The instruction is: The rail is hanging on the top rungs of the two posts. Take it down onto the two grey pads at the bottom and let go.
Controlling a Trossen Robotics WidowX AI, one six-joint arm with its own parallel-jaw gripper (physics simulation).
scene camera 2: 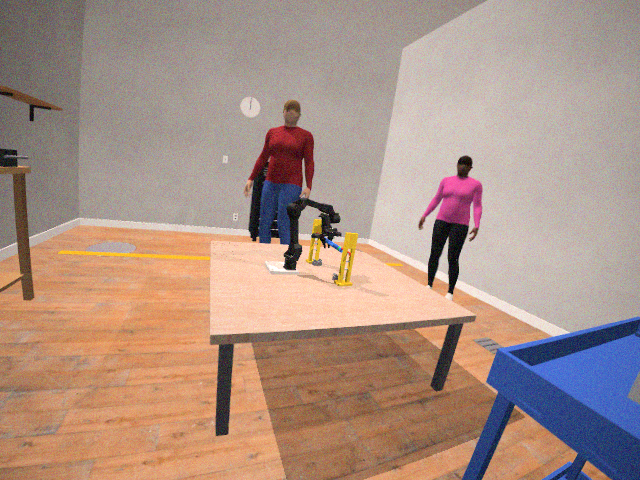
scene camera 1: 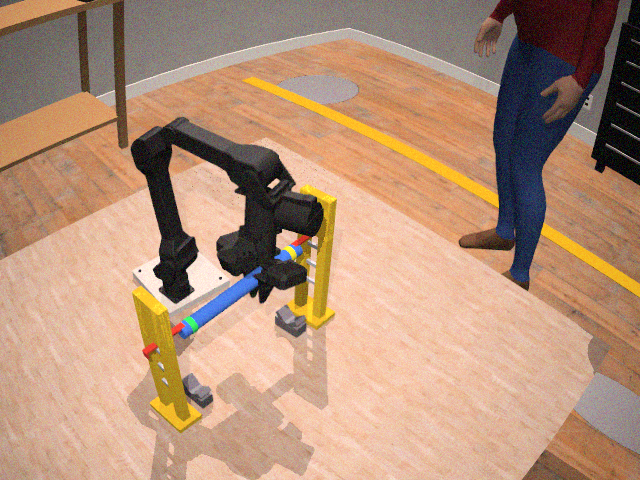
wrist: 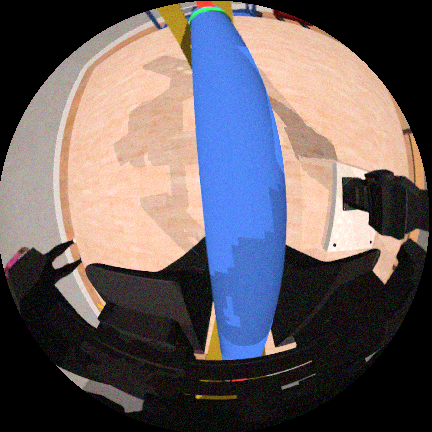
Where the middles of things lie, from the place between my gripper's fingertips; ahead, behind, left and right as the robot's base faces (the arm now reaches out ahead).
My gripper is now 50 mm below the blue rail [wrist: 241, 175], 40 mm to the left of it and 10 mm past it.
